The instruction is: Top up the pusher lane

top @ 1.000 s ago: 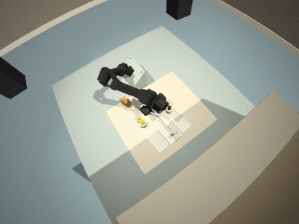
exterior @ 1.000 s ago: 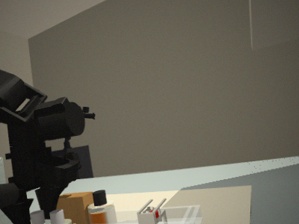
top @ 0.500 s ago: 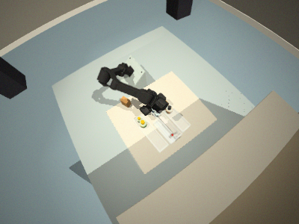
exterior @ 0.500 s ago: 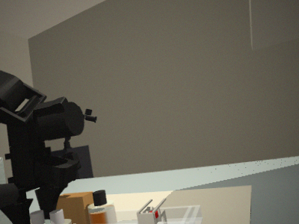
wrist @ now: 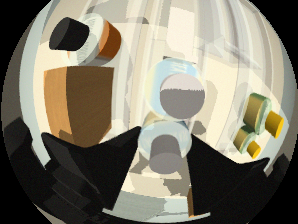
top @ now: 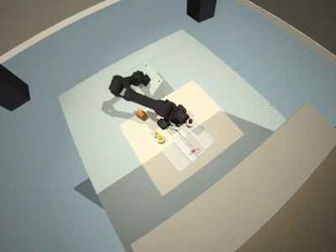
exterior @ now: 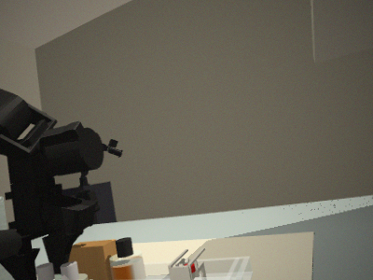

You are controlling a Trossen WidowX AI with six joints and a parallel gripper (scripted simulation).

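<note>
My gripper tip is now 70 mm short of the dark-lidded jar, 90 mm to the right of it and 10 mm below it. Also, from my gripper tip: cream counter: 500 mm ahead, 40 mm to the left, 340 mm above; then red mark: 230 mm ahead, 10 mm to the right, 40 mm above; then clear sprung lane: 150 mm ahead, 10 mm to the right, 10 mm below.
</note>
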